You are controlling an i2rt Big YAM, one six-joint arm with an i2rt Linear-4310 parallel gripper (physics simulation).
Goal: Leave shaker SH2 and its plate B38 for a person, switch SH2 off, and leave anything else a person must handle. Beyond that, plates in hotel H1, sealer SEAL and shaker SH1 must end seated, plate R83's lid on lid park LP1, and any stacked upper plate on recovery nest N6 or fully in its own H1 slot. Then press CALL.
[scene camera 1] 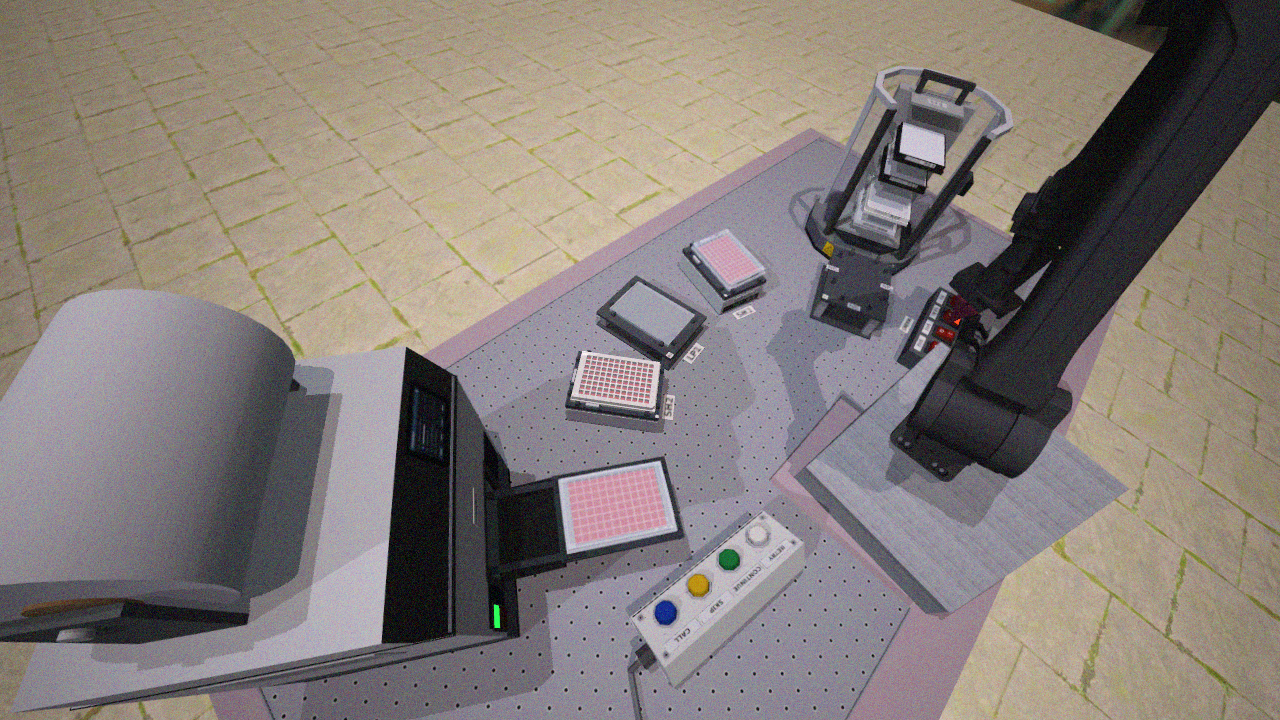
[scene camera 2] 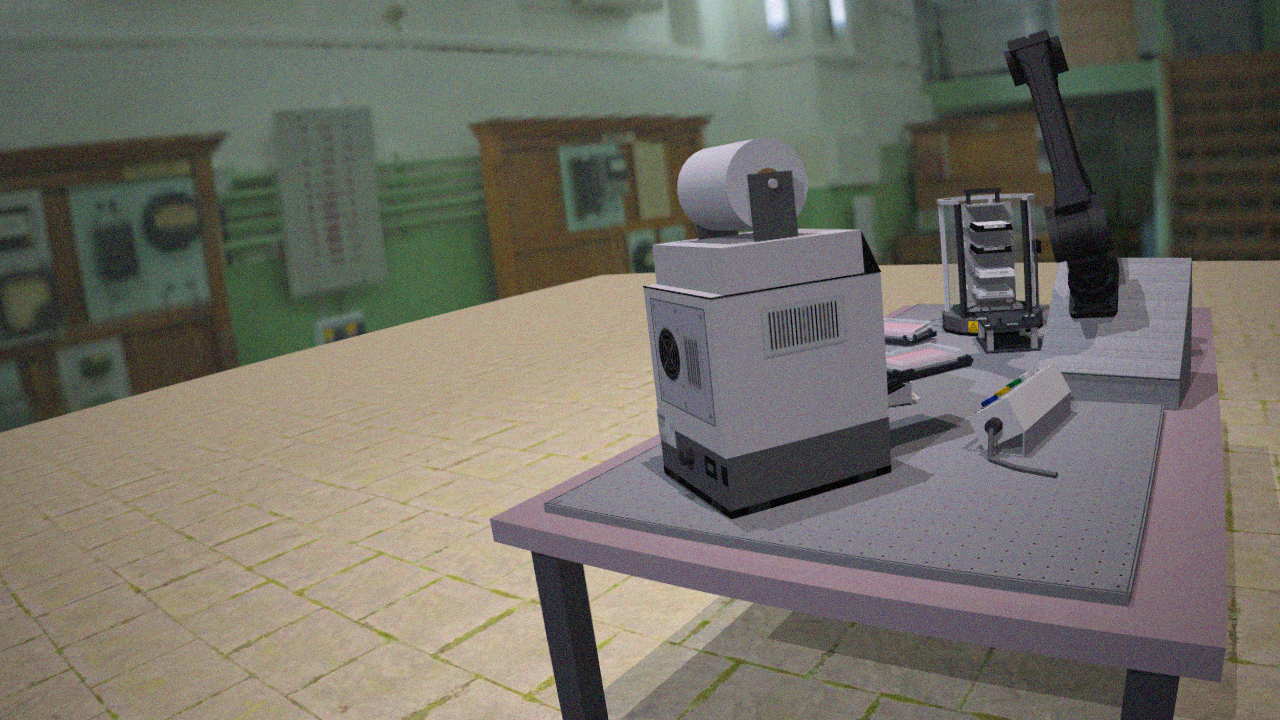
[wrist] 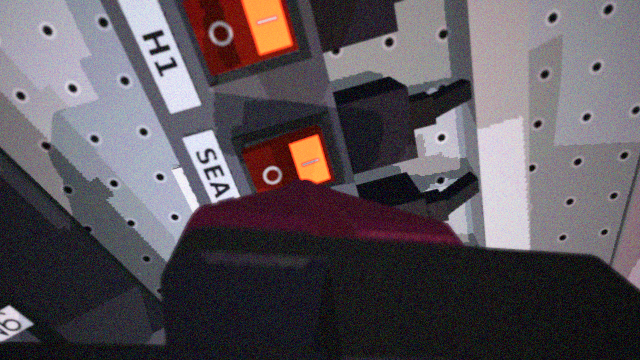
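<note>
My gripper is shut and empty, low over the power strip. In the wrist view its crimson tip covers the lower edge of the SEAL switch; the H1 switch is above. Both glow orange on the I side. The SH2 switch does not show there. Plate B38 lies on shaker SH2. A clear lid is on LP1. Pink plates lie on SH1 and on the sealer's drawer. Hotel H1 holds several plates.
The dark nest N6 stands between the hotel and the power strip. Sealer SEAL is large, with its drawer out. The button box has the blue CALL button at one end. The arm's plinth is beside it.
</note>
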